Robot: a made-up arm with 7 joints.
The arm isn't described. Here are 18 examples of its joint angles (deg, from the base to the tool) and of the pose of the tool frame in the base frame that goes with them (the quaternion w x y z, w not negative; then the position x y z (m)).
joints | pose
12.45 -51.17 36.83 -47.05 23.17 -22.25 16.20 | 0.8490 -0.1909 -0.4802 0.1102 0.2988 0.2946 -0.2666
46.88 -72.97 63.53 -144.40 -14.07 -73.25 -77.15 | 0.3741 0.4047 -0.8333 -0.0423 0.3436 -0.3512 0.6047
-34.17 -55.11 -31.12 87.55 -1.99 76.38 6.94 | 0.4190 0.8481 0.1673 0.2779 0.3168 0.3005 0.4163
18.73 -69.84 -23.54 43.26 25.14 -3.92 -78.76 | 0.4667 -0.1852 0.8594 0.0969 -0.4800 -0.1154 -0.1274
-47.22 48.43 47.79 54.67 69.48 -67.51 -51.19 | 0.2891 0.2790 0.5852 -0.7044 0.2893 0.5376 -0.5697
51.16 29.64 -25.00 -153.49 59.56 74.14 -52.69 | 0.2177 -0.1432 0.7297 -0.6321 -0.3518 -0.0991 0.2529
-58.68 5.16 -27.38 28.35 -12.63 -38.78 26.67 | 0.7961 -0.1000 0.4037 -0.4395 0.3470 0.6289 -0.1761
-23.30 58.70 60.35 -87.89 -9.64 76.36 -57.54 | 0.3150 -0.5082 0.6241 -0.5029 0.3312 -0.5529 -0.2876
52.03 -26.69 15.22 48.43 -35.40 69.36 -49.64 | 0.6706 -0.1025 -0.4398 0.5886 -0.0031 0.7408 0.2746
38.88 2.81 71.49 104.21 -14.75 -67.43 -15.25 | 0.4425 0.8022 -0.0298 0.3997 0.0684 0.4542 0.2732
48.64 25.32 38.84 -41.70 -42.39 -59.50 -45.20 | 0.4397 0.3629 -0.7570 -0.3193 0.7258 -0.0794 0.4749
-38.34 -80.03 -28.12 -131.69 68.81 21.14 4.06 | 0.4497 -0.8264 0.0052 0.3388 0.4444 -0.3776 -0.1867
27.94 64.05 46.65 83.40 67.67 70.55 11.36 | 0.5463 0.1840 -0.4929 0.6517 0.4617 0.4322 0.4684
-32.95 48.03 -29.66 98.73 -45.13 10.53 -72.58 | 0.3645 0.7624 -0.0076 -0.5346 1.0591 0.0690 -0.3406
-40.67 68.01 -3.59 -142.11 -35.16 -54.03 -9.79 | 0.5020 -0.8234 0.2504 0.0850 0.2917 -0.0777 -0.0569
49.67 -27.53 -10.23 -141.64 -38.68 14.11 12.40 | 0.1281 -0.9496 -0.1583 0.2383 0.2298 -0.2467 0.3108
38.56 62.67 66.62 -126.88 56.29 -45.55 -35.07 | 0.4117 -0.0316 0.0672 0.9083 0.3506 -0.0422 -0.0073
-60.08 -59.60 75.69 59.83 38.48 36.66 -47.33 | 0.2820 0.5139 0.2494 0.7708 -0.2138 0.3475 0.2531
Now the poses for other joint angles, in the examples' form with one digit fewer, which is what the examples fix.
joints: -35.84 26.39 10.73 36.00 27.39 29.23 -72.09
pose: 0.503 0.395 0.768 -0.040 0.356 0.762 -0.505
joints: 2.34 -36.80 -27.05 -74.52 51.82 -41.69 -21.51
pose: 0.664 -0.674 0.052 -0.318 0.033 -0.269 -0.004
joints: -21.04 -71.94 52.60 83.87 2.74 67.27 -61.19
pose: 0.140 0.405 -0.018 0.903 -0.291 0.037 0.425
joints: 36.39 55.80 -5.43 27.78 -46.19 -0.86 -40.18
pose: 0.645 0.502 -0.442 -0.370 0.842 0.168 0.560
